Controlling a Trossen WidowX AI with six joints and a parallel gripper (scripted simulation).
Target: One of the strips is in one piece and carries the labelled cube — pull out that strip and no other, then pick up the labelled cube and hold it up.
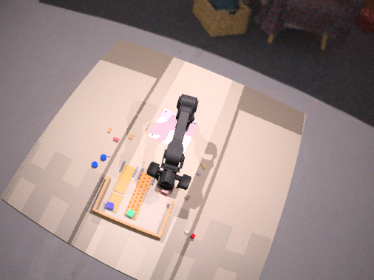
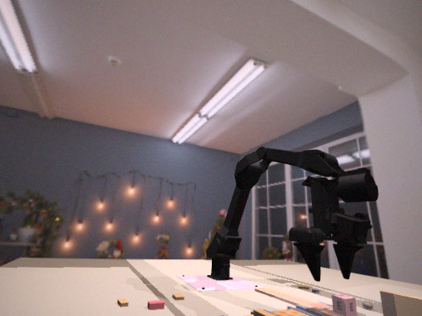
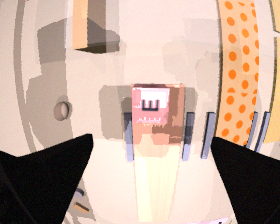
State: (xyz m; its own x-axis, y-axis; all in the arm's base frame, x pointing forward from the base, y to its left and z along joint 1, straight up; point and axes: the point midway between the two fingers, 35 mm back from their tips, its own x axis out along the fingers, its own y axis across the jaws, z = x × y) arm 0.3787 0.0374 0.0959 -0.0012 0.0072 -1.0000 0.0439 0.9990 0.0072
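My gripper tip is now 4 cm above the pink labelled cube and 2 cm short of it. The rest, counted from my gripper tip: grey pebble: 11 cm to the left, 5 cm below, 1 cm ahead; then white bit: 18 cm ahead, 16 cm to the left, 5 cm below; then salmon strip: 9 cm behind, 6 cm below, 1 cm to the right.
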